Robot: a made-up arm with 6 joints. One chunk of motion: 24 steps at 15 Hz.
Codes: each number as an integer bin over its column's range. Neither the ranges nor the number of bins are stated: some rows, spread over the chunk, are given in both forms.
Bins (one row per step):
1: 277 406 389 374 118 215
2: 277 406 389 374 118 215
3: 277 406 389 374 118 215
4: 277 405 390 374 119 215
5: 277 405 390 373 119 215
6: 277 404 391 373 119 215
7: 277 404 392 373 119 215
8: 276 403 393 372 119 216
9: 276 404 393 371 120 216
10: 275 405 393 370 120 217
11: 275 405 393 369 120 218
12: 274 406 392 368 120 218
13: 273 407 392 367 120 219
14: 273 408 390 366 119 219
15: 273 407 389 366 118 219
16: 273 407 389 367 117 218
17: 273 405 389 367 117 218
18: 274 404 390 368 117 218
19: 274 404 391 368 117 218
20: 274 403 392 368 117 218
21: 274 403 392 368 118 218
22: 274 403 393 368 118 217
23: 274 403 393 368 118 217
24: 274 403 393 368 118 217
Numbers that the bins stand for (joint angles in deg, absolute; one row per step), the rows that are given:
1: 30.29 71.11 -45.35 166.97 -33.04 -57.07
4: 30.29 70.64 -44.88 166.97 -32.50 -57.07
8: 28.89 69.71 -43.50 164.15 -32.50 -55.66
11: 27.48 70.64 -43.50 159.93 -31.96 -52.84
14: 24.66 72.04 -44.88 155.70 -32.50 -51.43
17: 24.66 70.64 -45.35 157.11 -33.59 -52.84
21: 26.07 69.71 -43.96 158.52 -33.04 -52.84
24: 26.07 69.71 -43.50 158.52 -33.04 -54.25
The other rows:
2: 30.29 71.11 -45.35 166.97 -33.04 -57.07
3: 30.29 71.11 -45.35 166.97 -33.04 -57.07
5: 30.29 70.64 -44.88 165.56 -32.50 -57.07
6: 30.29 70.18 -44.42 165.56 -32.50 -57.07
7: 30.29 70.18 -43.96 165.56 -32.50 -57.07
9: 28.89 70.18 -43.50 162.74 -31.96 -55.66
10: 27.48 70.64 -43.50 161.34 -31.96 -54.25
12: 26.07 71.11 -43.96 158.52 -31.96 -52.84
13: 24.66 71.57 -43.96 157.11 -31.96 -51.43
15: 24.66 71.57 -45.35 155.70 -33.04 -51.43
16: 24.66 71.57 -45.35 157.11 -33.59 -52.84
18: 26.07 70.18 -44.88 158.52 -33.59 -52.84
19: 26.07 70.18 -44.42 158.52 -33.59 -52.84
20: 26.07 69.71 -43.96 158.52 -33.59 -52.84
22: 26.07 69.71 -43.50 158.52 -33.04 -54.25
23: 26.07 69.71 -43.50 158.52 -33.04 -54.25

